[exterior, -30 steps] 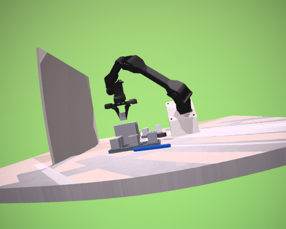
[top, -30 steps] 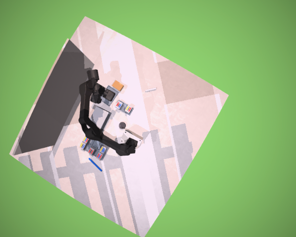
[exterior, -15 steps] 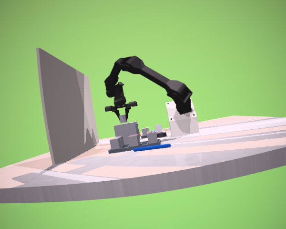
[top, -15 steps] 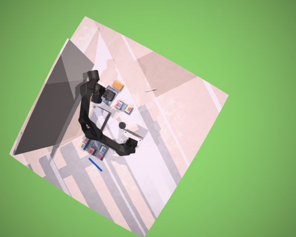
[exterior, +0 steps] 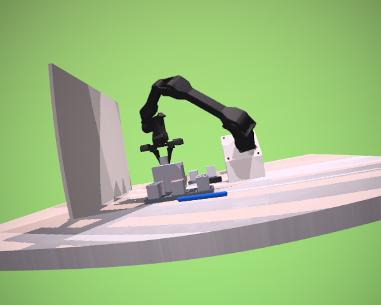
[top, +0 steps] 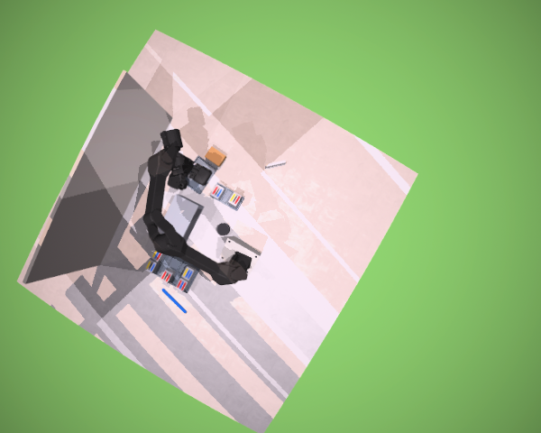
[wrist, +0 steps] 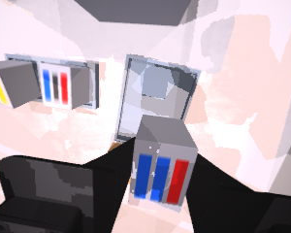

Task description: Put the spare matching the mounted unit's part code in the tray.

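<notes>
Now: the grey-rimmed tray 9 cm below my gripper tip and 1 cm behind it. Round my gripper tip: grey spare block 2 cm above; grey mounted unit 20 cm to the left, 5 cm below, 2 cm behind; orange block 9 cm to the right, 8 cm below, 4 cm behind.
</notes>
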